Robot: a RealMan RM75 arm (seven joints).
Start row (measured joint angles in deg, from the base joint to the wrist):
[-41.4, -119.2, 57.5, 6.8, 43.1, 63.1, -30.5]
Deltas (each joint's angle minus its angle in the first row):
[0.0, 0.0, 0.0, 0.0, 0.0, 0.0, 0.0]
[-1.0, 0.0, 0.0, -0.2, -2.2, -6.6, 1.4]
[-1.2, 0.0, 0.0, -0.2, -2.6, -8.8, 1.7]
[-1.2, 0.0, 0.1, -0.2, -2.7, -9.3, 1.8]
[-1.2, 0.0, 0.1, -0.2, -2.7, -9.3, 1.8]
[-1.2, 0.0, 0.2, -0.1, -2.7, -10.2, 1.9]
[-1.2, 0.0, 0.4, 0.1, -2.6, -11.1, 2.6]
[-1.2, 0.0, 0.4, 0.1, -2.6, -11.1, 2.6]
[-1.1, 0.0, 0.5, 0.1, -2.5, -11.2, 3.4]
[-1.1, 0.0, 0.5, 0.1, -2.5, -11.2, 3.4]
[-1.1, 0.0, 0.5, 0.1, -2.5, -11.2, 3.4]
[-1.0, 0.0, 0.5, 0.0, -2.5, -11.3, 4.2]
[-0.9, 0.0, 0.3, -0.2, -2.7, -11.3, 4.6]
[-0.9, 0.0, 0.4, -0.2, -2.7, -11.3, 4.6]
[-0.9, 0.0, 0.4, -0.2, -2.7, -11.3, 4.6]
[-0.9, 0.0, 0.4, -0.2, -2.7, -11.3, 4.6]
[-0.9, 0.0, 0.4, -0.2, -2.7, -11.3, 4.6]
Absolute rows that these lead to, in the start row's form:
[-41.4, -119.2, 57.5, 6.8, 43.1, 63.1, -30.5]
[-42.4, -119.2, 57.5, 6.6, 40.9, 56.5, -29.1]
[-42.6, -119.2, 57.5, 6.6, 40.5, 54.3, -28.8]
[-42.6, -119.2, 57.6, 6.6, 40.4, 53.8, -28.7]
[-42.6, -119.2, 57.6, 6.6, 40.4, 53.8, -28.7]
[-42.6, -119.2, 57.7, 6.7, 40.4, 52.9, -28.6]
[-42.6, -119.2, 57.9, 6.9, 40.5, 52.0, -27.9]
[-42.6, -119.2, 57.9, 6.9, 40.5, 52.0, -27.9]
[-42.5, -119.2, 58.0, 6.9, 40.6, 51.9, -27.1]
[-42.5, -119.2, 58.0, 6.9, 40.6, 51.9, -27.1]
[-42.5, -119.2, 58.0, 6.9, 40.6, 51.9, -27.1]
[-42.4, -119.2, 58.0, 6.8, 40.6, 51.8, -26.3]
[-42.3, -119.2, 57.8, 6.6, 40.4, 51.8, -25.9]
[-42.3, -119.2, 57.9, 6.6, 40.4, 51.8, -25.9]
[-42.3, -119.2, 57.9, 6.6, 40.4, 51.8, -25.9]
[-42.3, -119.2, 57.9, 6.6, 40.4, 51.8, -25.9]
[-42.3, -119.2, 57.9, 6.6, 40.4, 51.8, -25.9]

